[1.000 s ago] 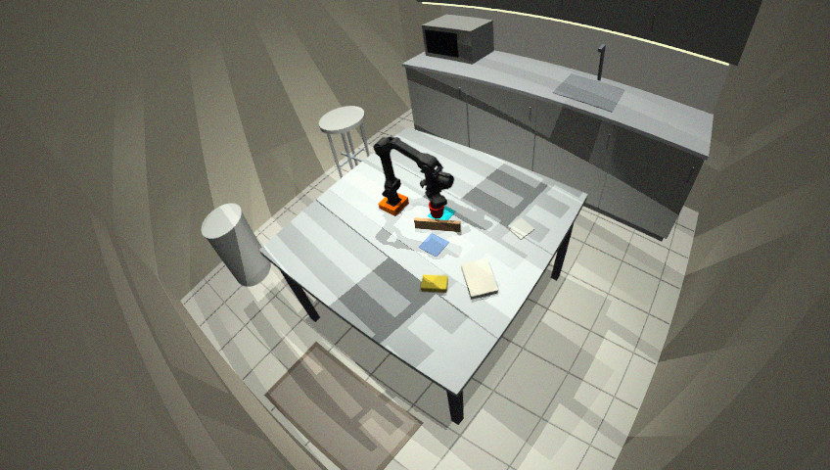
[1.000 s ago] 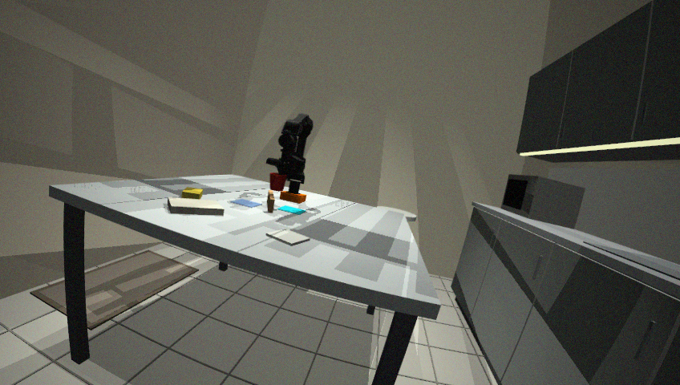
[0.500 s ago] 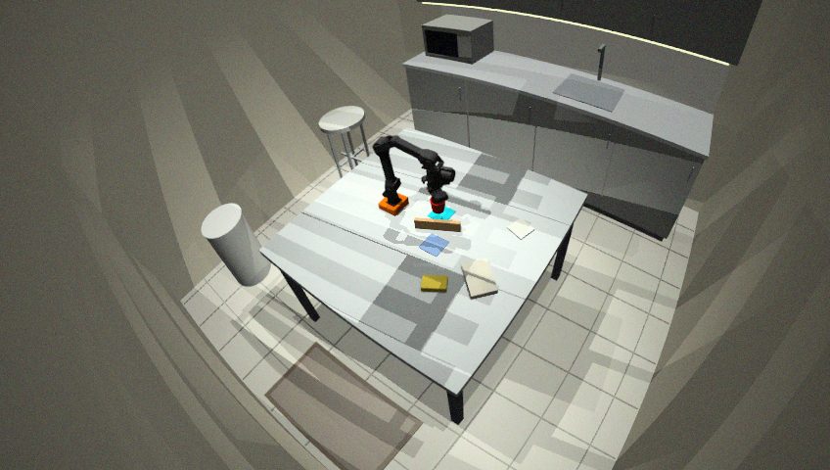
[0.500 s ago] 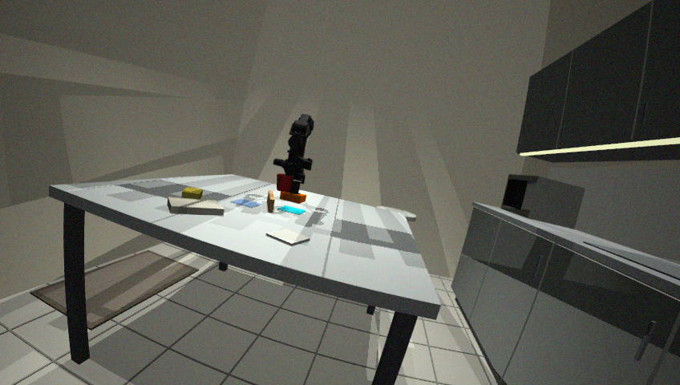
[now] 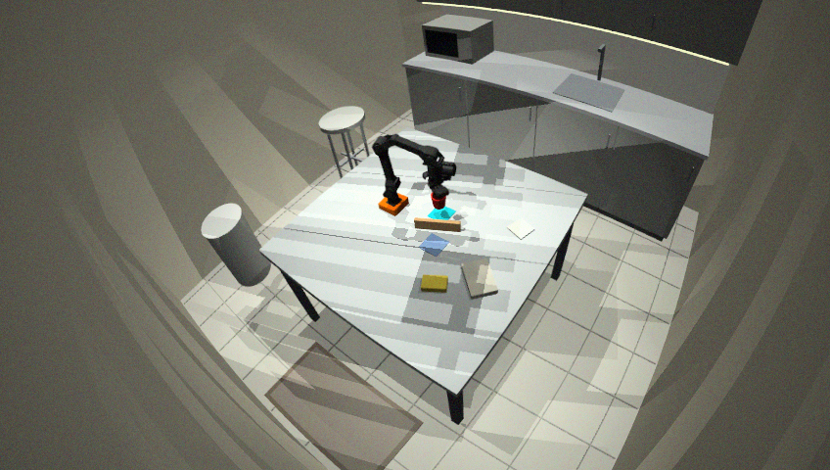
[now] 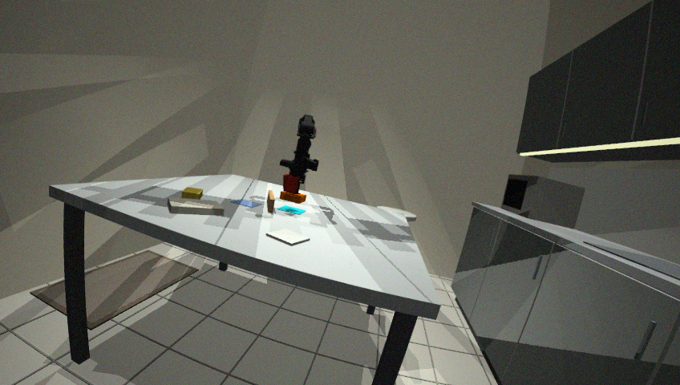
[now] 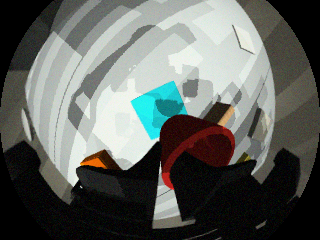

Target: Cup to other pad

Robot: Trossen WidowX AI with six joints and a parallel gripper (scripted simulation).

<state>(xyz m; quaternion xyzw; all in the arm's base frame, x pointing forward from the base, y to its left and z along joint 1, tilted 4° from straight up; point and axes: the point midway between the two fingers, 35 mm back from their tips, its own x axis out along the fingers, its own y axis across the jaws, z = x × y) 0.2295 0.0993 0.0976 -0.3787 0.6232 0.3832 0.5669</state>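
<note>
My gripper tip is now 1 cm short of the cyan pad, 1 cm to the right of it and 13 cm above it. Also, from my gripper tip: red cup (3 cm ahead, 2 cm to the right); blue pad (12 cm ahead, 17 cm to the right, 13 cm below); white card (39 cm ahead, 17 cm to the left, 12 cm below).
</note>
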